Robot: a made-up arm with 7 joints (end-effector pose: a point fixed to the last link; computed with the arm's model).
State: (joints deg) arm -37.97 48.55 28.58 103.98 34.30 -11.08 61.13
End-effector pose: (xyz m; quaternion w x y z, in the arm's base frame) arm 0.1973 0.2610 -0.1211 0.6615 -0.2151 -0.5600 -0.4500
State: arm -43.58 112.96 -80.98 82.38 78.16 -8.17 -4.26
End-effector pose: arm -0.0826 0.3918 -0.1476 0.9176 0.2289 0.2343 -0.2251
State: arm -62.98 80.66 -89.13 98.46 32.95 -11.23 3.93
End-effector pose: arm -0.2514 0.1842 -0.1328 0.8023 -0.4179 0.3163 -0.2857
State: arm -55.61 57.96 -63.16 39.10 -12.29 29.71 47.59
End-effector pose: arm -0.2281 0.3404 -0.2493 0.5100 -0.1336 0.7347 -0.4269
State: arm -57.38 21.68 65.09 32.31 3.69 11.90 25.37
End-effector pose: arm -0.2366 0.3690 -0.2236 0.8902 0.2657 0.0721 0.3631
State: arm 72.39 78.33 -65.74 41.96 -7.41 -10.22 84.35
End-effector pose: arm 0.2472 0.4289 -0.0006 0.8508 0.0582 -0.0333 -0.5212
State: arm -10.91 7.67 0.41 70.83 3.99 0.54 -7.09
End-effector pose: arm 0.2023 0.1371 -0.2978 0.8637 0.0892 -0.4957 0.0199
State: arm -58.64 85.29 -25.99 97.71 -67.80 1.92 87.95
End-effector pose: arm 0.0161 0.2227 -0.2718 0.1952 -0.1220 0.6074 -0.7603
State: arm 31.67 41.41 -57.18 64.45 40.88 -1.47 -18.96
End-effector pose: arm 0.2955 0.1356 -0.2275 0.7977 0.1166 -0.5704 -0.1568
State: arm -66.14 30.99 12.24 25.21 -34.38 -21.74 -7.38
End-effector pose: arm -0.2663 0.3342 -0.2407 0.8801 0.1386 0.1811 -0.4164
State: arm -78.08 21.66 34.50 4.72 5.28 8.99 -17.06
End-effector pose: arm -0.3891 0.2740 -0.1009 0.6801 0.4447 0.5776 0.0781
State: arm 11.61 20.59 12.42 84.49 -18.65 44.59 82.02
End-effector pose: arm 0.2895 0.2233 -0.1051 0.8649 -0.2937 -0.3127 -0.2605
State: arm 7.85 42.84 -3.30 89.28 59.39 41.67 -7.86
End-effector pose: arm 0.2856 0.2061 -0.0982 0.8925 -0.0784 -0.4389 0.0676
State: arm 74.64 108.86 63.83 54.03 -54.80 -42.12 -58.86
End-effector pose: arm -0.2552 0.3467 0.1701 0.5198 -0.8010 0.1742 -0.2407
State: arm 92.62 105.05 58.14 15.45 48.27 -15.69 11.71
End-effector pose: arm -0.1718 0.4987 0.0301 0.3542 -0.1772 0.7585 -0.5175
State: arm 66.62 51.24 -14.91 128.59 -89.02 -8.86 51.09
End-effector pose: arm 0.1196 0.0667 0.1705 0.0853 0.8778 -0.2530 -0.3977
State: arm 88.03 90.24 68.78 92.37 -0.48 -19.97 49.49
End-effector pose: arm -0.2486 0.2568 0.1063 0.1739 -0.8049 0.5663 -0.0338
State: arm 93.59 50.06 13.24 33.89 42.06 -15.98 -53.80
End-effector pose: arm 0.2157 0.4238 0.1604 0.0644 0.0898 -0.6271 0.7710
